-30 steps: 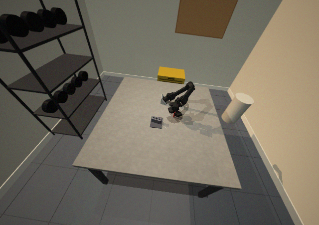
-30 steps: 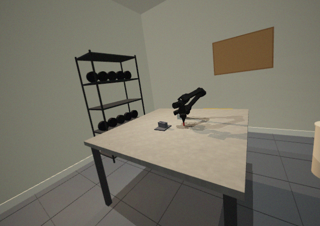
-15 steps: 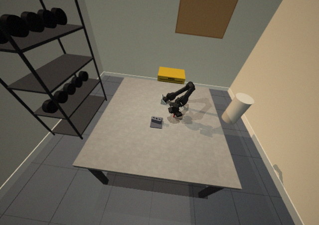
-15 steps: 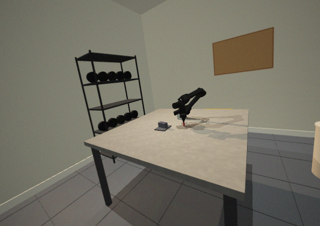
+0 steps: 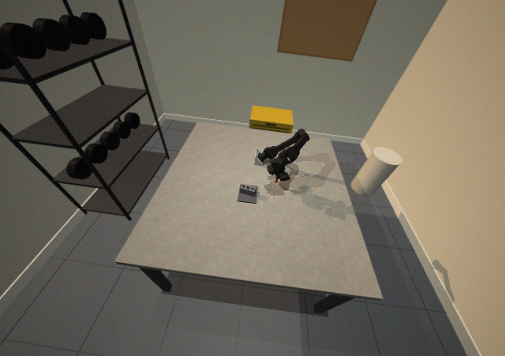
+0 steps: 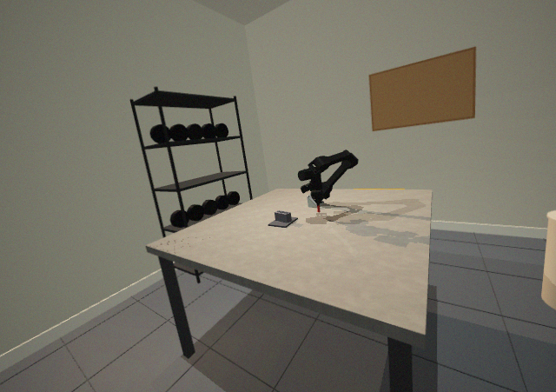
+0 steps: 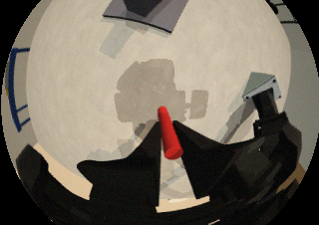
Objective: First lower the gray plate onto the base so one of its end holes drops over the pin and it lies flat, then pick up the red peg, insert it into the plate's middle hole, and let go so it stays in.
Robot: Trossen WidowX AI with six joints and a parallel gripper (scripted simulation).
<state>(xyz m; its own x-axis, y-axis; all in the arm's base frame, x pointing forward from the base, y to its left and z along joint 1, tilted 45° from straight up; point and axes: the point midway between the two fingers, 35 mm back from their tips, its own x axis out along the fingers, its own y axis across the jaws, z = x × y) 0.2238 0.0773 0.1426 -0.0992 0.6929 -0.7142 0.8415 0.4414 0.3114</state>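
The gray plate lies 12 cm ahead of my gripper tip, 17 cm to the right of it and 3 cm below it. From my gripper tip the other things lie so: dark base (13 cm ahead, 15 cm to the right, 7 cm below); red peg (right at my gripper tip).
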